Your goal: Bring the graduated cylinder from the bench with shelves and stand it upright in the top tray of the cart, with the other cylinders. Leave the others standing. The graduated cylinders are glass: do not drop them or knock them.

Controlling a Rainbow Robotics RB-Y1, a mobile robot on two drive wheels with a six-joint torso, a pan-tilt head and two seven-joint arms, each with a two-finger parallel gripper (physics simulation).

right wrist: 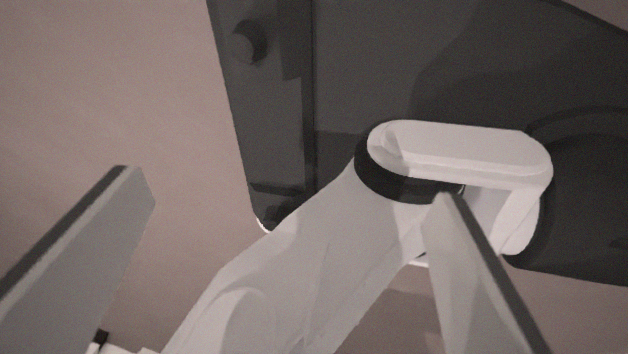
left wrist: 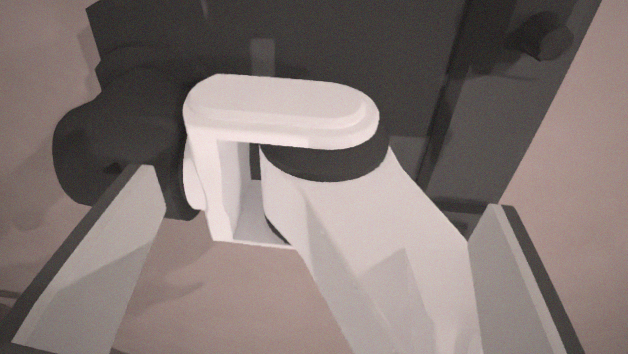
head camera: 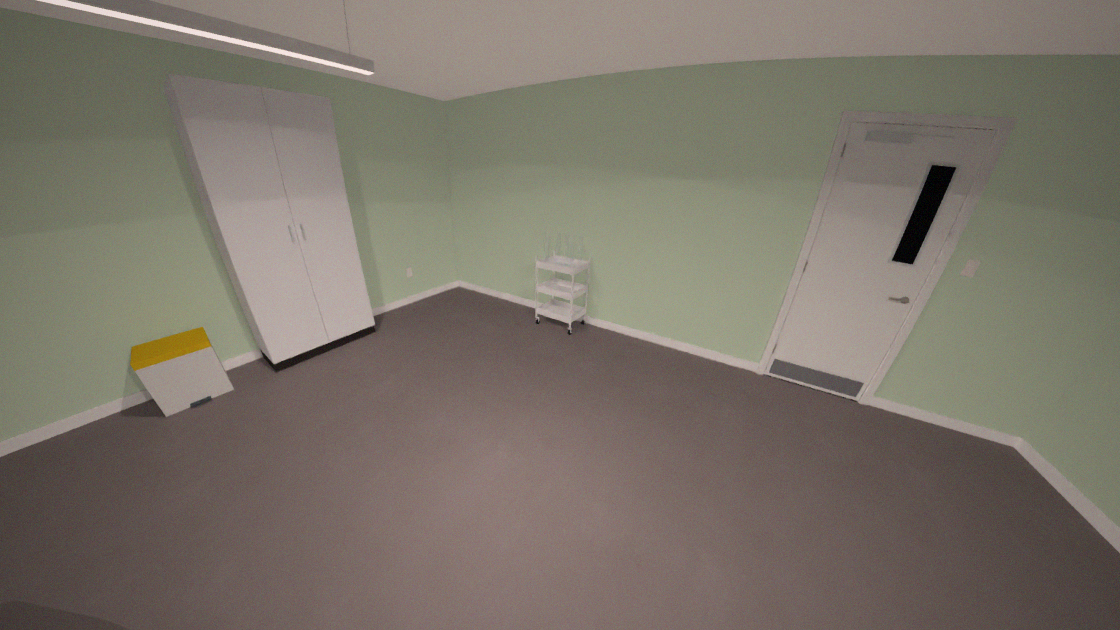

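Note:
The white three-tier cart stands far off against the green wall in the head view. Several faint, clear graduated cylinders stand upright in its top tray; they are too small to count surely. The bench with shelves and a separate cylinder to fetch do not show in these views. My left gripper is open and empty, pointing down above the floor beside my dark base. My right gripper is also open, with no object between its fingers, beside the base on the other side. Neither gripper shows in the head view.
A tall white cabinet stands against the left wall. A white box with a yellow top is left of it. A closed door is in the wall on the right. Grey floor lies between me and the cart.

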